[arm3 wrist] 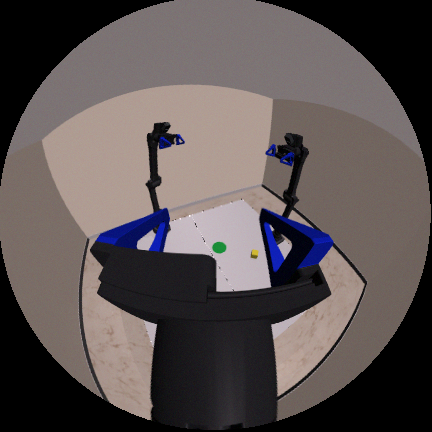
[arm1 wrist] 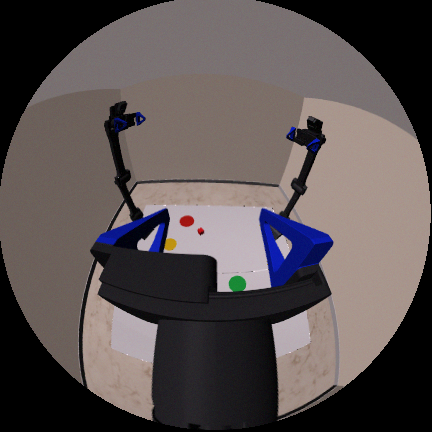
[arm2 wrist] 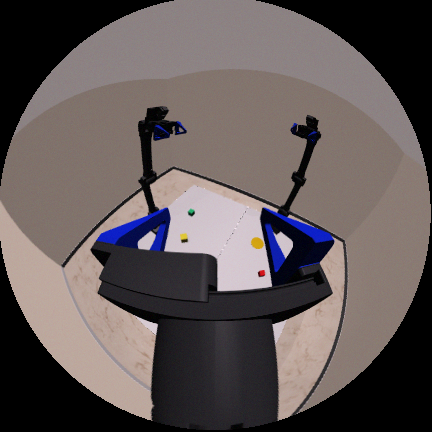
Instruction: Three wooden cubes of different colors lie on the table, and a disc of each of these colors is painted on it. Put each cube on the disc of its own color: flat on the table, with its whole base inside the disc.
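Observation:
The red cube [arm1 wrist: 200,231] [arm2 wrist: 261,273] lies on the table beside the red disc [arm1 wrist: 186,221], apart from it. The yellow cube [arm2 wrist: 184,238] [arm3 wrist: 254,254] lies on the table, away from the yellow disc [arm1 wrist: 170,244] [arm2 wrist: 257,243]. The green cube [arm2 wrist: 191,212] lies on the table in the arm2 wrist view. The green disc [arm1 wrist: 237,283] [arm3 wrist: 219,247] has no cube on it. The arm1 gripper [arm1 wrist: 215,212], arm2 gripper [arm2 wrist: 215,212] and arm3 gripper [arm3 wrist: 215,212] are open and empty, high above the table. Their bodies hide parts of it.
Each wrist view shows the two other arms standing upright at the table's far sides: a left arm [arm1 wrist: 122,177] [arm2 wrist: 147,180] [arm3 wrist: 153,183] and a right arm [arm1 wrist: 298,186] [arm2 wrist: 298,179] [arm3 wrist: 290,199]. A thin seam crosses the white table [arm1 wrist: 235,240]. Room walls stand around.

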